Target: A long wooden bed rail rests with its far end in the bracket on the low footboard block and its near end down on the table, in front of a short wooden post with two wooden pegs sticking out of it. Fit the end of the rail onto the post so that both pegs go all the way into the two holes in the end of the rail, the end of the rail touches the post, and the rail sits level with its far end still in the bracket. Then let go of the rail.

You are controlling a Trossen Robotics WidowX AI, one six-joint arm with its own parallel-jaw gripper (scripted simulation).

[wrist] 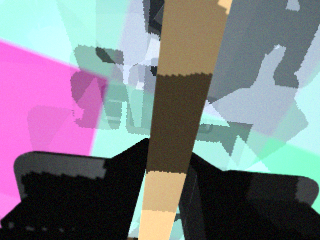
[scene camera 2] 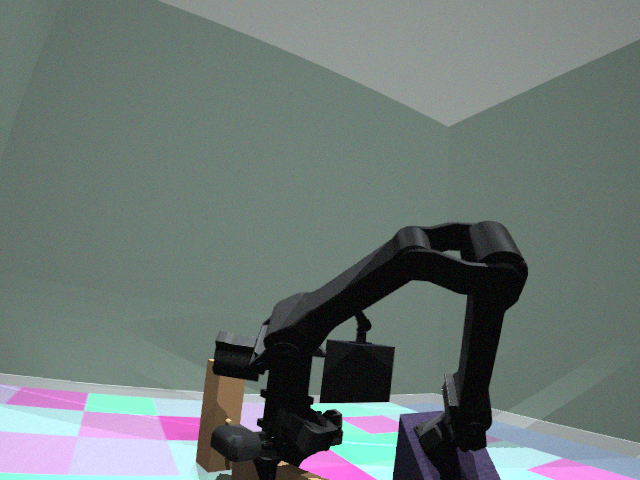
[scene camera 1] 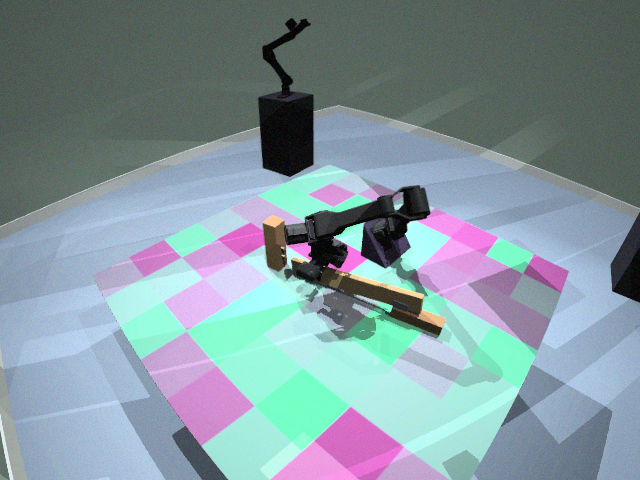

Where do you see a wooden rail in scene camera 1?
372, 289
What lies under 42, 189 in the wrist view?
The gripper.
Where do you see a wooden rail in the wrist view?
At 189, 45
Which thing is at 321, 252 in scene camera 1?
The gripper.
